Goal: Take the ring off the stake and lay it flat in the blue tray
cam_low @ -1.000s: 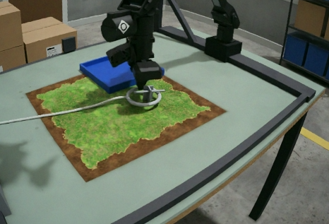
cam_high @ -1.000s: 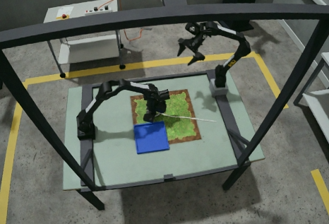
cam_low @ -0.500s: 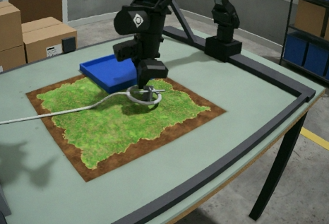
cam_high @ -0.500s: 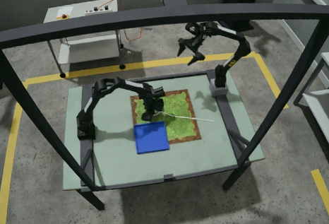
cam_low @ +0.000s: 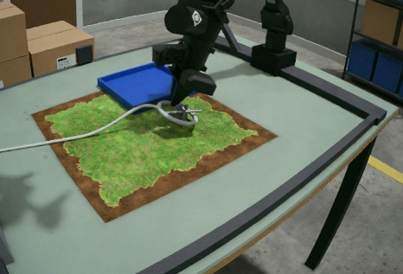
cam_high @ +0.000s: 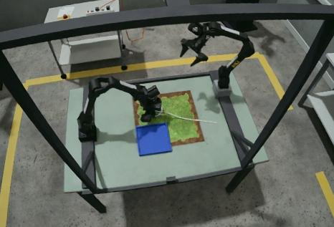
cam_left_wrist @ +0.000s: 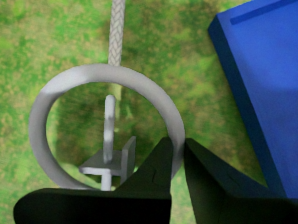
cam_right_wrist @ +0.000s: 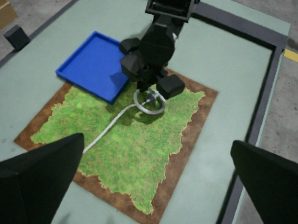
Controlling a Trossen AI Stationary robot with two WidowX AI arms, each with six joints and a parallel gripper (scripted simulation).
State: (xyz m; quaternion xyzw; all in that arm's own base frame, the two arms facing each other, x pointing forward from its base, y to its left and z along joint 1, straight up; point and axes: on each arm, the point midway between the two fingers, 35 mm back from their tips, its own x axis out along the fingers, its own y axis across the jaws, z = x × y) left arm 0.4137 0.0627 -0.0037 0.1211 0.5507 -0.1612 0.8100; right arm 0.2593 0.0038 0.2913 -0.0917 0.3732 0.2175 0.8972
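My left gripper is now 30 mm short of the grey stake, 20 mm to the left of it and 40 mm above it. Round my left hand: blue tray 140 mm behind, 50 mm to the left, 50 mm below; then grass mat 30 mm behind, 80 mm to the right, 70 mm below.
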